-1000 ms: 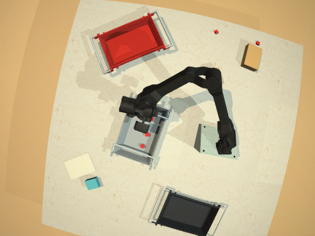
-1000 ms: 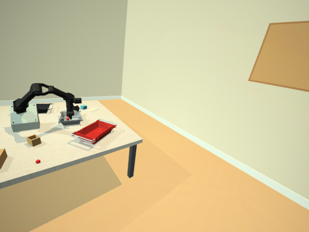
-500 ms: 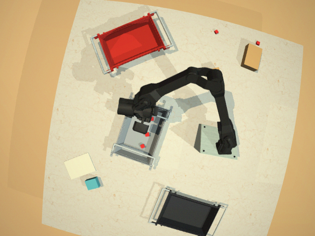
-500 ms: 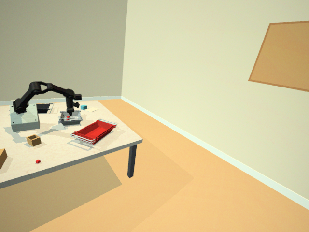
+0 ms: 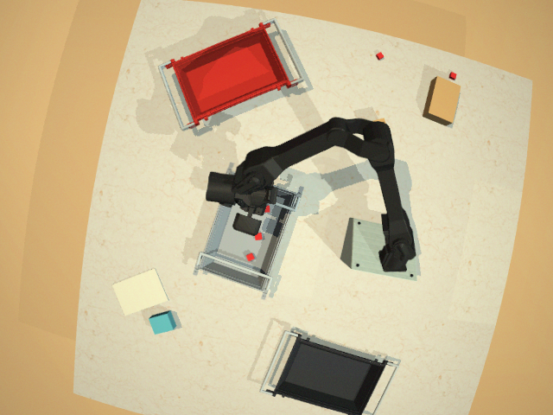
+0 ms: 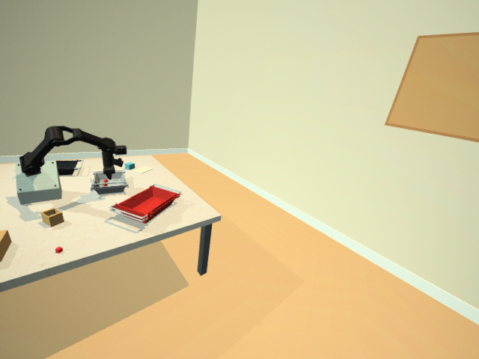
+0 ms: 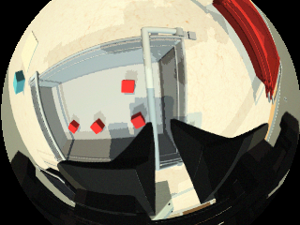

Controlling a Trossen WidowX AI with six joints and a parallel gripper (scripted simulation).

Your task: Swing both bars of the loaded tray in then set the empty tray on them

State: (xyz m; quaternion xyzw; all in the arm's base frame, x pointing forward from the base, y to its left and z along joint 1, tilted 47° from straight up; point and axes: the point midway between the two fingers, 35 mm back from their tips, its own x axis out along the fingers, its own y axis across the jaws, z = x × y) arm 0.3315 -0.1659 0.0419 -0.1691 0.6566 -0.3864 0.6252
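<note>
The black tray is 510 mm to the left of my gripper tip, 230 mm behind it and 50 mm below it. Also, from my gripper tip: cream flat pad (340 mm ahead, 300 mm to the left, 90 mm below); then teal cube (370 mm to the left, 260 mm ahead, 70 mm below); then wooden box (310 mm behind, 190 mm to the right, 80 mm below).
</note>
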